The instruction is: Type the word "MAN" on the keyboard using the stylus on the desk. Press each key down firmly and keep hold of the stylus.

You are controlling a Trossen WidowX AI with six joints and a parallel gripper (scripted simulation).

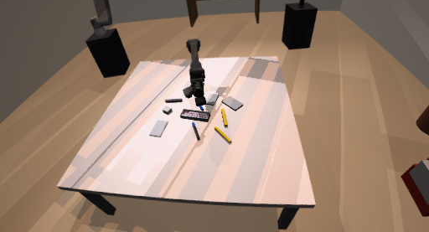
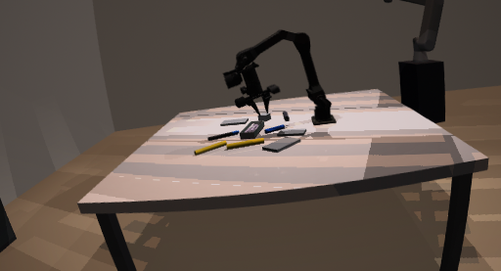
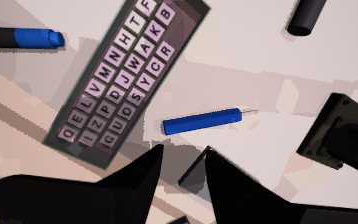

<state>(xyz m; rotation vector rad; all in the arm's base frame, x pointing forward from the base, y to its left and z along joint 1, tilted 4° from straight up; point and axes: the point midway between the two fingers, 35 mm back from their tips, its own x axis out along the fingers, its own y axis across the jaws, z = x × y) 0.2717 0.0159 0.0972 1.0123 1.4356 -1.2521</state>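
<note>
Now: gripper tip 7 cm past the blue stylus, 7 cm above it and 2 cm to the left of it. From my gripper tip the other things lie so: blue-tipped pen 16 cm ahead, 7 cm below, 4 cm to the right; then cube 23 cm to the right, 6 cm below, 3 cm behind; then grey slab 10 cm behind, 8 cm to the left, 7 cm below.
</note>
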